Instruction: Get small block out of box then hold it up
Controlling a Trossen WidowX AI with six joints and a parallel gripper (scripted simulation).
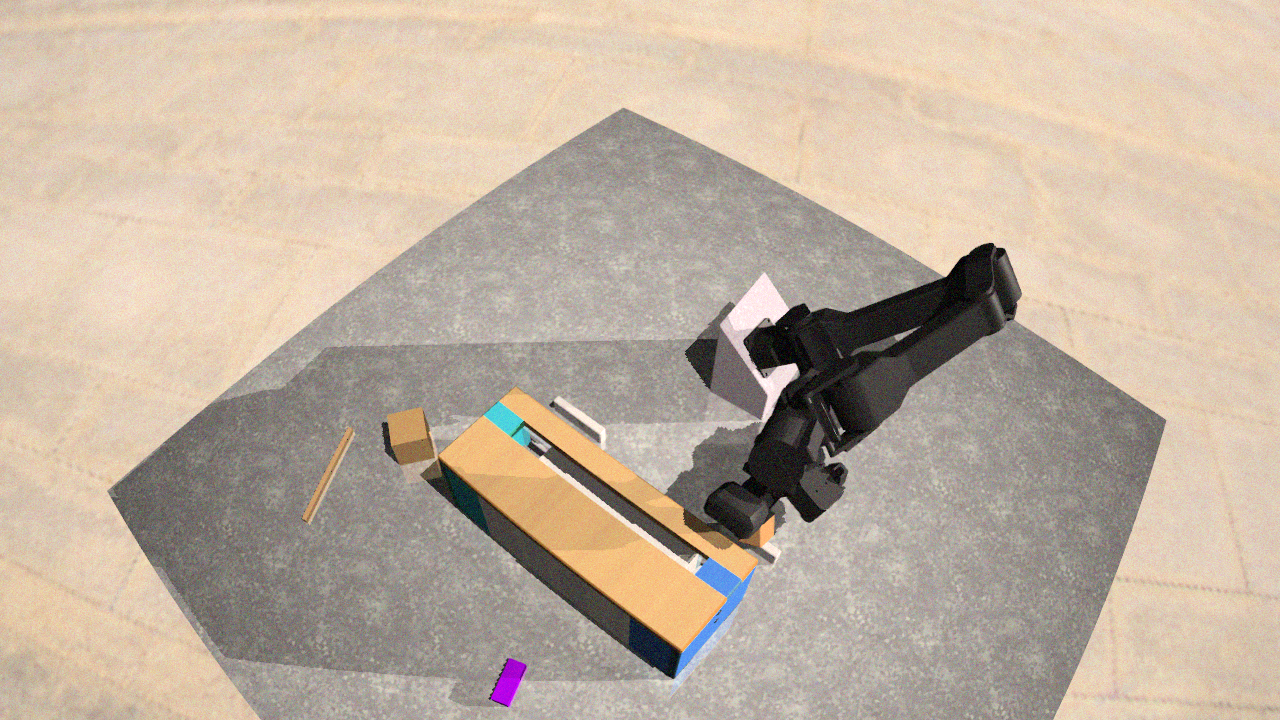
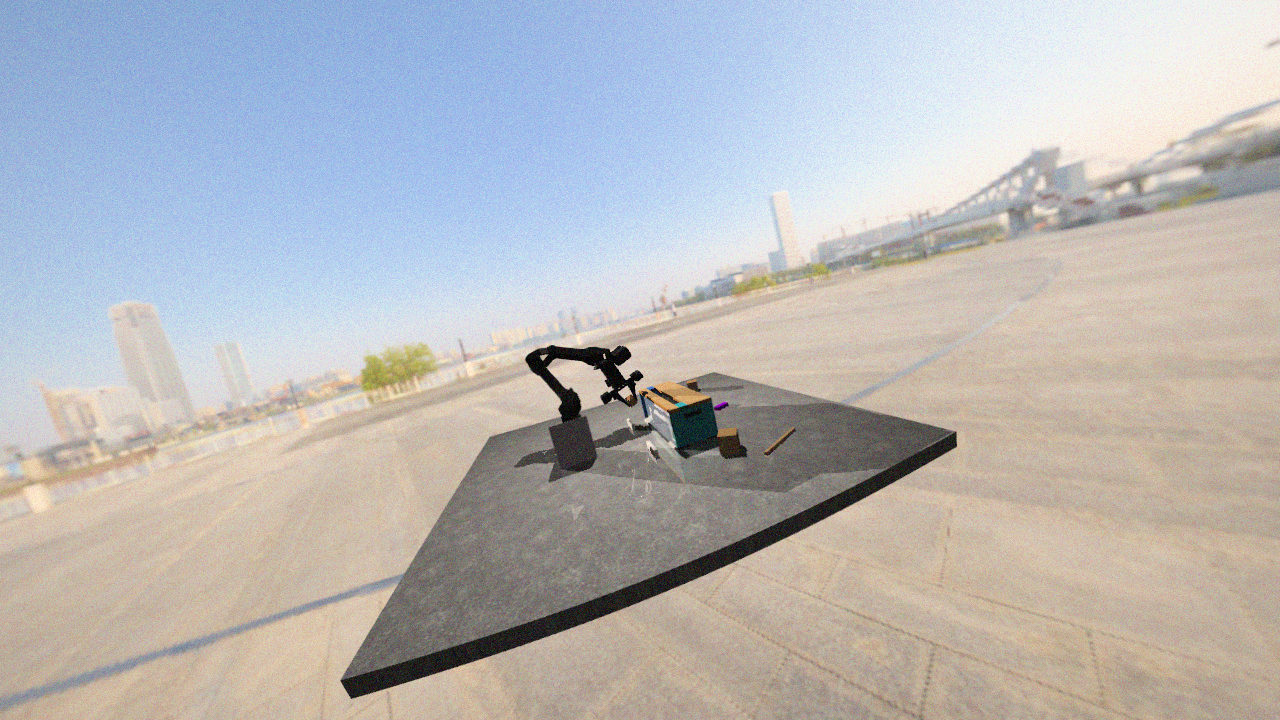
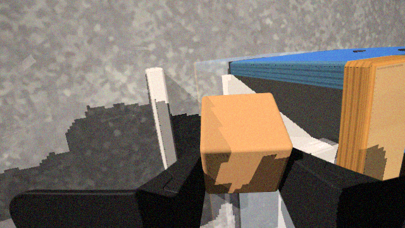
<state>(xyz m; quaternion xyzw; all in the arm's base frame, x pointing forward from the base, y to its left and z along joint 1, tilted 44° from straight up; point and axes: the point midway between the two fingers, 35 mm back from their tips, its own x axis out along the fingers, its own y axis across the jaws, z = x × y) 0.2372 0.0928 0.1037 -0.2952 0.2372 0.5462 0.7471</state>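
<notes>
The tan block is 1 cm to the left of my gripper tip and 1 cm above it. From my gripper tip the other things lie so: thin wooden stick (28 cm ahead, 52 cm to the right, 9 cm below); tan-topped box (7 cm ahead, 15 cm to the right, 3 cm below).
</notes>
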